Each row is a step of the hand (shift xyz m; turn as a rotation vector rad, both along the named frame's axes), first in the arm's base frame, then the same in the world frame.
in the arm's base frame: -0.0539 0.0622 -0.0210 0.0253 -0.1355 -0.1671
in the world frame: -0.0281 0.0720 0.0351 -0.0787 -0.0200 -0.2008
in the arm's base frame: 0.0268 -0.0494 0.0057 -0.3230 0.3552 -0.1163
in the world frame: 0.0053 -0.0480 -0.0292 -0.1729 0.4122 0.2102
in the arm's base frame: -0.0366 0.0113 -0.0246 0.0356 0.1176 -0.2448
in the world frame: -0.0343 0.0298 0.0023 0.0095 0.2256 -0.1551
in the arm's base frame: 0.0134 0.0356 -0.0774 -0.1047 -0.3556 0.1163
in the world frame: 0.0042 0.0696 -0.0507 -0.2007 -0.3321 -0.0182
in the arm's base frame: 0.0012 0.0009 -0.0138 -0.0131 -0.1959 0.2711
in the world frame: -0.0025 0.0083 -0.0109 -0.0137 -0.3077 0.1311
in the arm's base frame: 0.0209 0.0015 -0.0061 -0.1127 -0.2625 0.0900
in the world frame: 0.0171 0.0007 -0.0135 -0.1779 -0.2409 0.0057
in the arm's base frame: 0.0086 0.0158 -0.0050 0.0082 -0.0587 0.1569
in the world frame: 0.0124 0.0139 -0.0008 0.0277 -0.1370 0.0927
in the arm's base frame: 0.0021 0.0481 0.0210 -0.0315 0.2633 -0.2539
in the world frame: 0.0269 0.0266 0.0365 0.0065 0.3607 -0.0682
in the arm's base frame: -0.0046 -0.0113 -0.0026 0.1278 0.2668 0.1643
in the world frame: -0.0093 -0.0068 -0.0049 0.2640 0.0986 0.1873
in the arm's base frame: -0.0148 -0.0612 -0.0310 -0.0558 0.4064 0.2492
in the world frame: -0.0460 -0.0291 -0.0443 0.1831 0.1979 0.3971
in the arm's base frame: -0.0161 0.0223 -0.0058 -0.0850 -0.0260 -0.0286
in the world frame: -0.0068 0.0242 0.0125 -0.0926 0.0111 0.0046
